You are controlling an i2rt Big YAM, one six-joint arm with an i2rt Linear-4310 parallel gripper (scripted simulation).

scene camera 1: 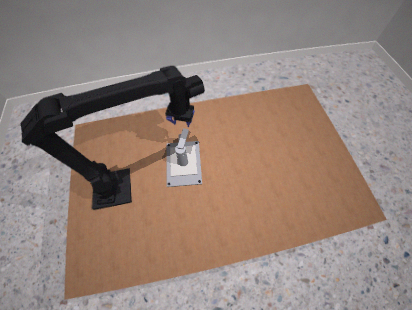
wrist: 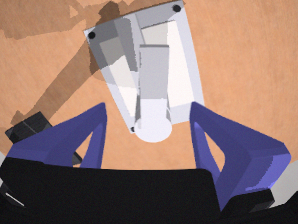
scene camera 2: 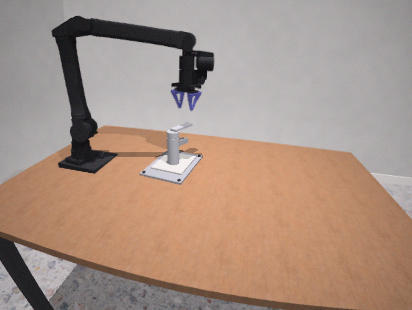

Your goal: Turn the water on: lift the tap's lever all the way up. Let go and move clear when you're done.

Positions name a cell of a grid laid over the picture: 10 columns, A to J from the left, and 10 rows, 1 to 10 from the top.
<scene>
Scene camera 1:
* grey tap: E6
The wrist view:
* my gripper: E5
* grey tap: E4
</scene>
